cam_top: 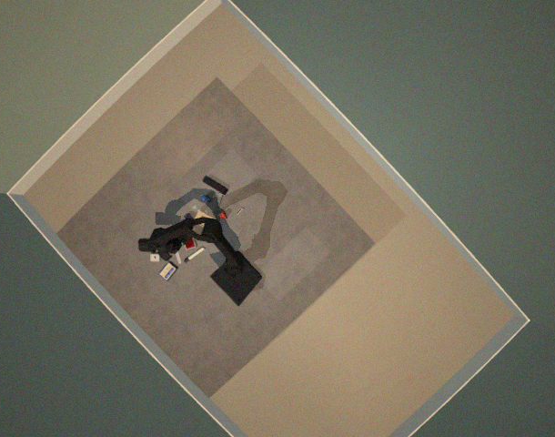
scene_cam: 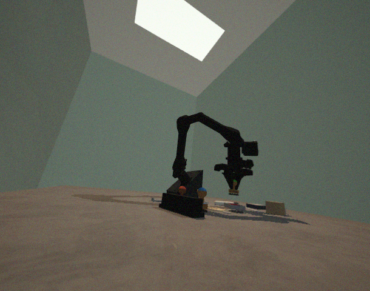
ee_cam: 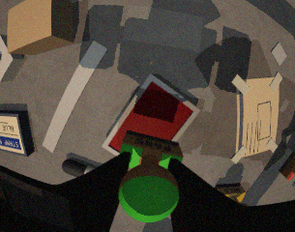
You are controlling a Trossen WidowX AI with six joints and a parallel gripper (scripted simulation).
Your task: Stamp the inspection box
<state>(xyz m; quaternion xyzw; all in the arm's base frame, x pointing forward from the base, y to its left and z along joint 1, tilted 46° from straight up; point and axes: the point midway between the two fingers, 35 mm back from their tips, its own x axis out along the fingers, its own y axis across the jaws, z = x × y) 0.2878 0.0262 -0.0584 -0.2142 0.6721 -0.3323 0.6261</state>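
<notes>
Right now the cream card is 1 cm ahead of my gripper tip, 14 cm to the right of it and 8 cm below it. Round my gripper tip: red ink pad: 7 cm below; green-knobbed stamp: right at my gripper tip; white marker: 7 cm behind, 6 cm to the left, 7 cm below.
</notes>
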